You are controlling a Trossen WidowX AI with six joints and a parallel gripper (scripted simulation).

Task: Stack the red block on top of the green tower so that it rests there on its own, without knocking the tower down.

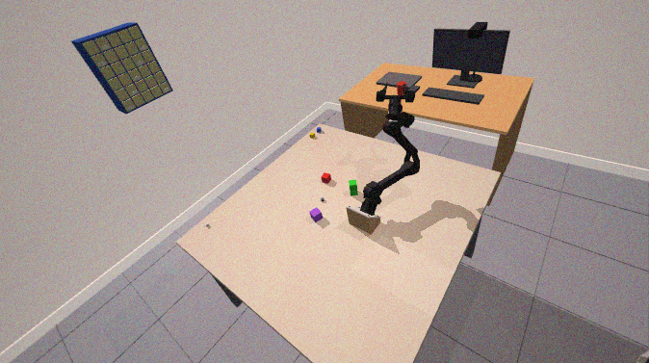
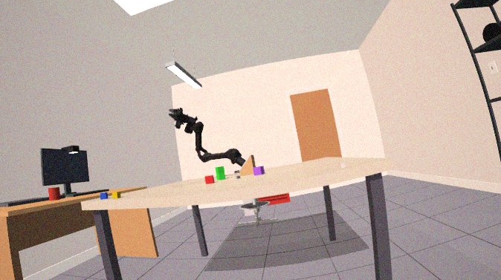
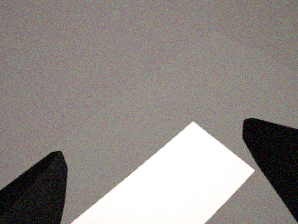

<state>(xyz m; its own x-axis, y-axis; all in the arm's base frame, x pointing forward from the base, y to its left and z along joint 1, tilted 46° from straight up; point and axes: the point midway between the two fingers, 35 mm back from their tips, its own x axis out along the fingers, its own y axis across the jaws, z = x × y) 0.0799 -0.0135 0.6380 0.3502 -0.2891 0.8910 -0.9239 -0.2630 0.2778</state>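
My gripper tip is now 340 mm short of the red block, 300 mm to the right of it and 510 mm above it. Also, from my gripper tip: blue block: 680 mm ahead, 160 mm to the right, 510 mm below; yellow block: 690 mm ahead, 80 mm to the right, 510 mm below; purple block: 240 mm ahead, 580 mm to the left, 500 mm below.
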